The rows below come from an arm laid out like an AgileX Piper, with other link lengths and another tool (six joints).
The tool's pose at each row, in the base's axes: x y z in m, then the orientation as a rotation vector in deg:
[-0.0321, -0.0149, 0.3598, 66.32, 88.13, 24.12]
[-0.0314, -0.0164, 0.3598, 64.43, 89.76, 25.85]
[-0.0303, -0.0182, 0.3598, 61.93, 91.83, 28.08]
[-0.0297, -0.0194, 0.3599, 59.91, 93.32, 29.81]
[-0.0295, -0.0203, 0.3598, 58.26, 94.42, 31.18]
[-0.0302, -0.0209, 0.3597, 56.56, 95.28, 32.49]
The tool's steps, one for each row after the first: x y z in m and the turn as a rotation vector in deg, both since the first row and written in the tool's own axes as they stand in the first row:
[-0.0012, -0.0004, 0.0011, -1.41, 2.00, -0.84]
[-0.0026, -0.0007, 0.0026, -3.23, 4.58, -1.93]
[-0.0036, -0.0009, 0.0035, -4.71, 6.53, -2.78]
[-0.0043, -0.0013, 0.0040, -5.93, 8.02, -3.45]
[-0.0048, -0.0020, 0.0036, -7.23, 9.30, -4.10]

